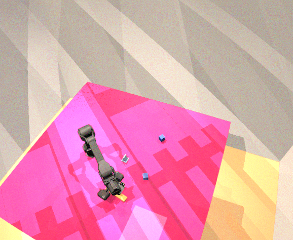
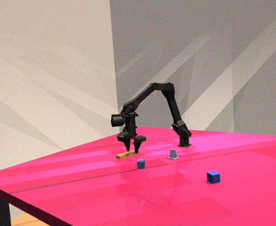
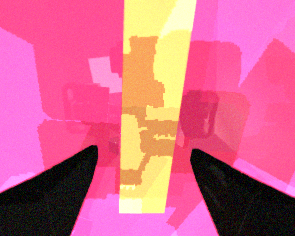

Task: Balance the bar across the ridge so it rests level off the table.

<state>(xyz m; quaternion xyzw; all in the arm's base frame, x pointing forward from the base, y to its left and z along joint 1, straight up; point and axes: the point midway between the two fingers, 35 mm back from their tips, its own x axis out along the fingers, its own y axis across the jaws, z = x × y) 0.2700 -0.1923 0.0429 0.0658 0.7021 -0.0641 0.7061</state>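
The yellow bar is 3 cm ahead of my gripper tip and 1 cm to the right of it. From my gripper tip the other things lie so: dark blue cube (49 cm to the left, 14 cm ahead, 1 cm above); then light blue cube (17 cm to the left, 15 cm ahead, 1 cm above).
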